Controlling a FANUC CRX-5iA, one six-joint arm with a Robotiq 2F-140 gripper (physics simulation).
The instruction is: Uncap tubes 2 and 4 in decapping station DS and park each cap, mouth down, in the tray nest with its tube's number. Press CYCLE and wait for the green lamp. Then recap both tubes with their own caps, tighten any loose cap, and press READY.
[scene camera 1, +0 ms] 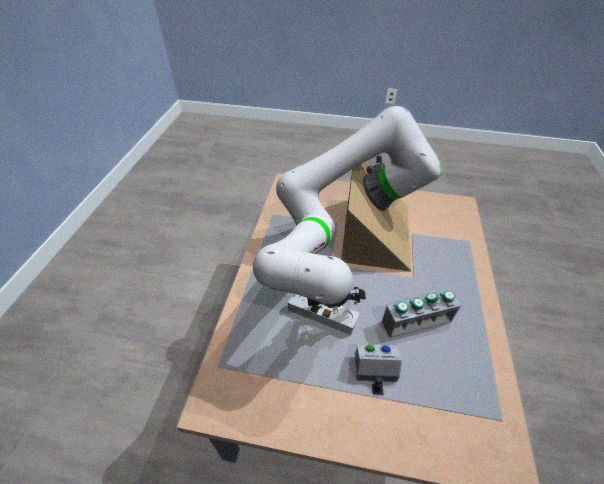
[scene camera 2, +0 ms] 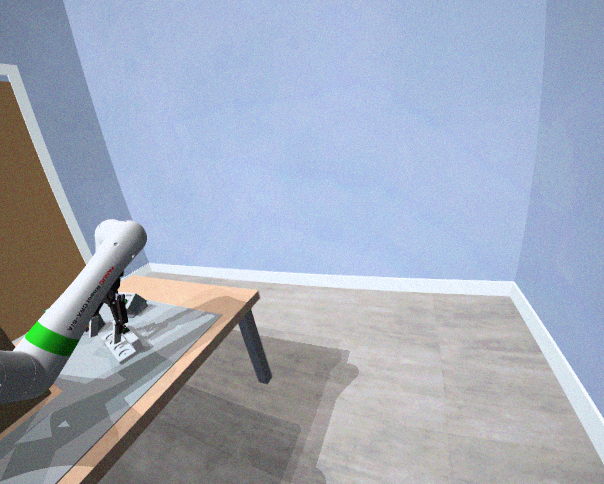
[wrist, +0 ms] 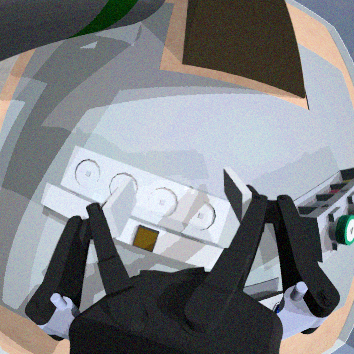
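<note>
My gripper is open and empty above the white tray. In the wrist view the tray's four round nests hold no cap; their numbers are not readable. The grey decapping station stands right of the tray in scene camera 1. Four green-and-white caps sit on it in a row: the first cap, the second cap, the third cap and the last cap. The grey control box carries a green button and a blue button.
A small gold-brown square lies on the tray's front ledge. A brown wedge stands behind the tray and station. A small black piece sits in front of the control box. The grey mat lies on the wooden table.
</note>
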